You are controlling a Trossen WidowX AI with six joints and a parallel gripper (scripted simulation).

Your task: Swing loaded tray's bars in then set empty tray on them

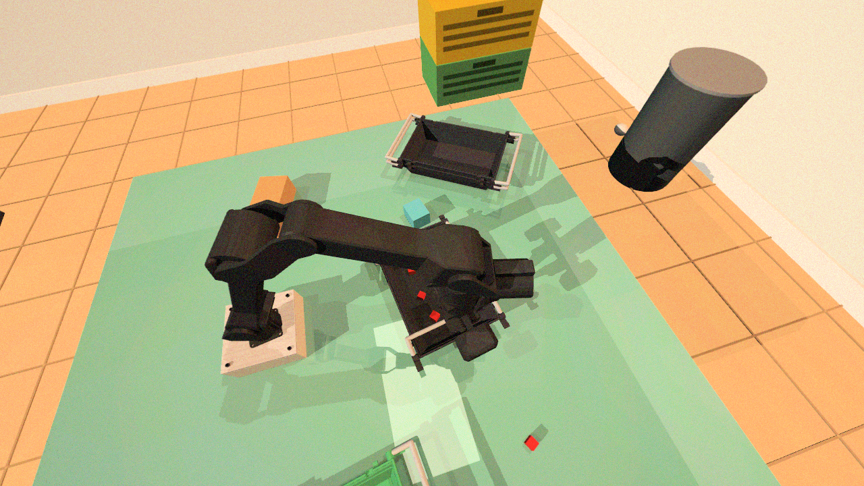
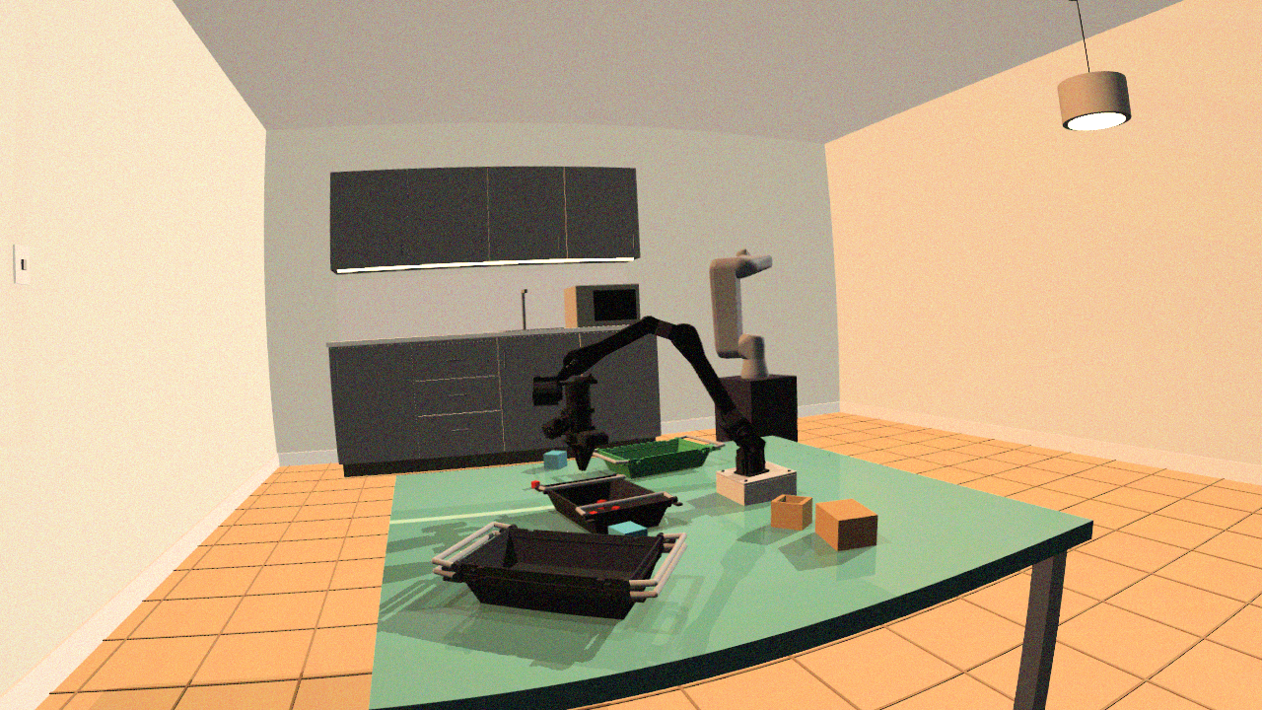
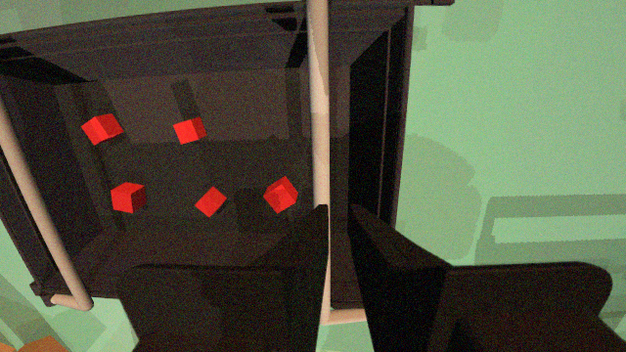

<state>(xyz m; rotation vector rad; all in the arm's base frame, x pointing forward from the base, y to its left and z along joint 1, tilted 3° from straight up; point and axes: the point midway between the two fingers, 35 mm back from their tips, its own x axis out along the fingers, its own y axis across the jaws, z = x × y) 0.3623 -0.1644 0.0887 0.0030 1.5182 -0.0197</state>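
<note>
The green tray is 340 mm behind my gripper tip, 250 mm to the right of it and 50 mm below it.
</note>
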